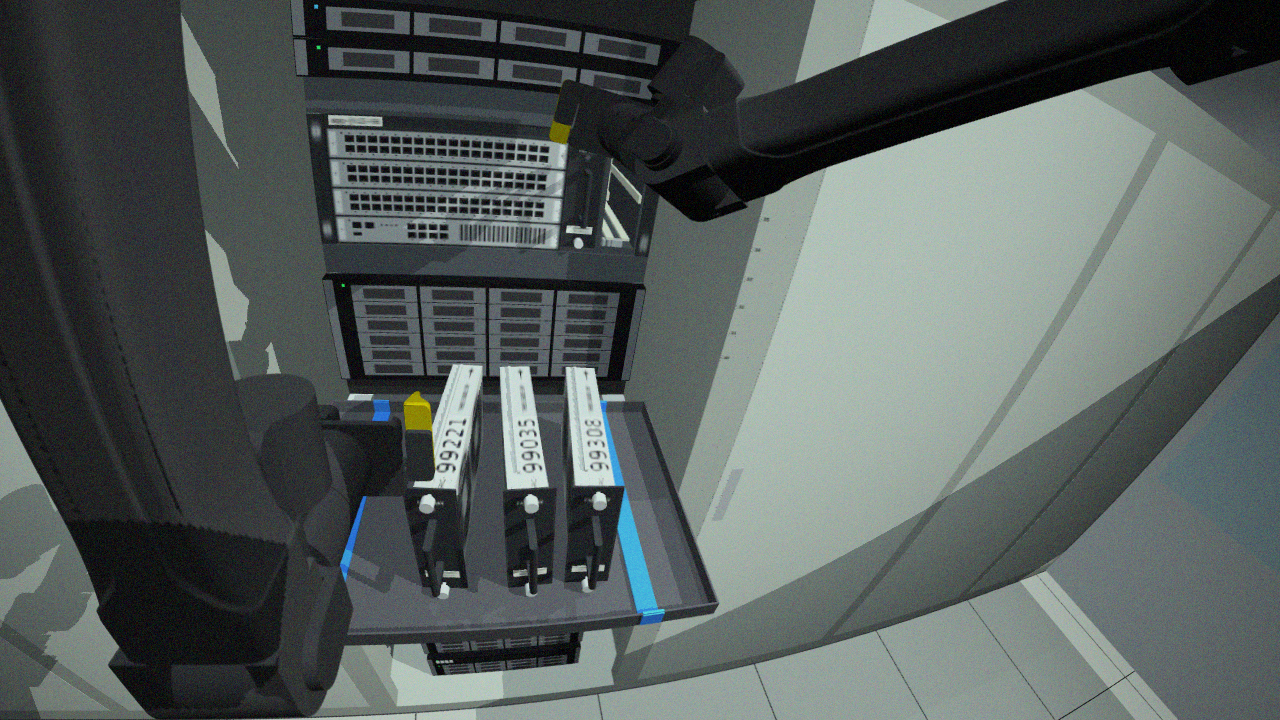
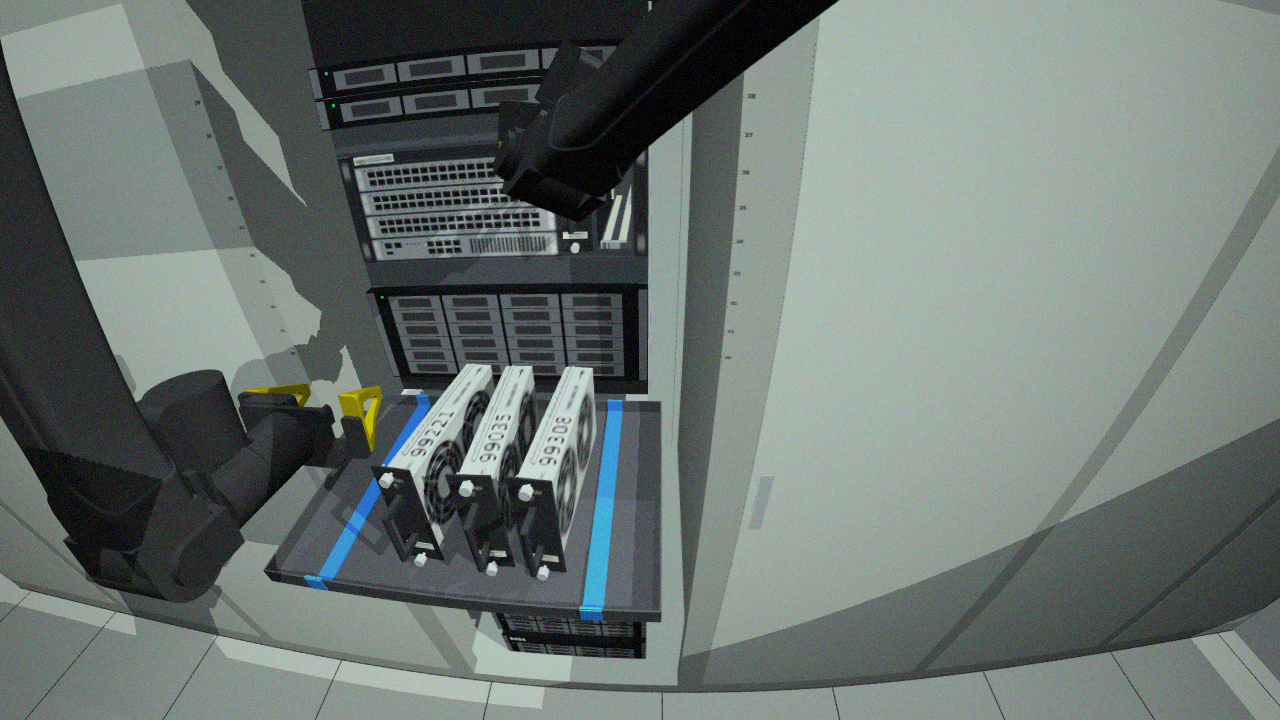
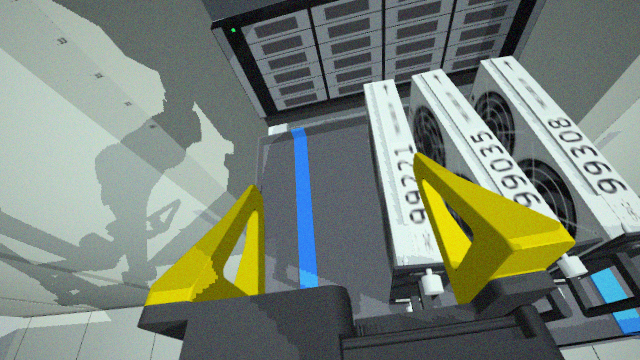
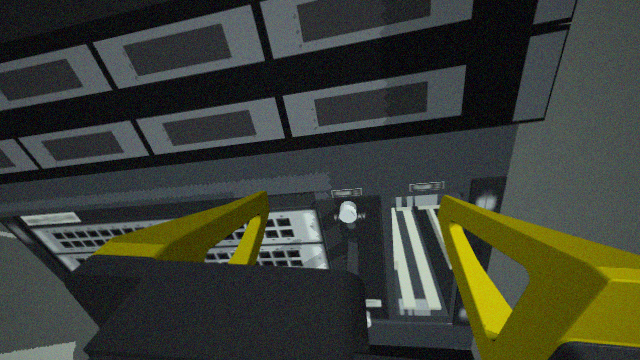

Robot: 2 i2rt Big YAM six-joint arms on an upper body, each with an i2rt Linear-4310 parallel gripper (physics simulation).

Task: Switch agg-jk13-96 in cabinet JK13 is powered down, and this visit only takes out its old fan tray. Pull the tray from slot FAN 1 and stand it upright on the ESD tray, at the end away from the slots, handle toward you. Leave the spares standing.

Labels:
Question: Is the right gripper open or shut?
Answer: Open.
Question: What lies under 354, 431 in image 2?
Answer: The left gripper.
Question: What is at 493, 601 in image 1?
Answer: A pull-out shelf.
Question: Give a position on a fan bay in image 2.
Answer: At 599, 217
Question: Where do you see a cabinet side panel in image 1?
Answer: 688, 261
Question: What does the left gripper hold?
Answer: Nothing.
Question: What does the right gripper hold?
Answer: Nothing.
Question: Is the left gripper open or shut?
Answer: Open.

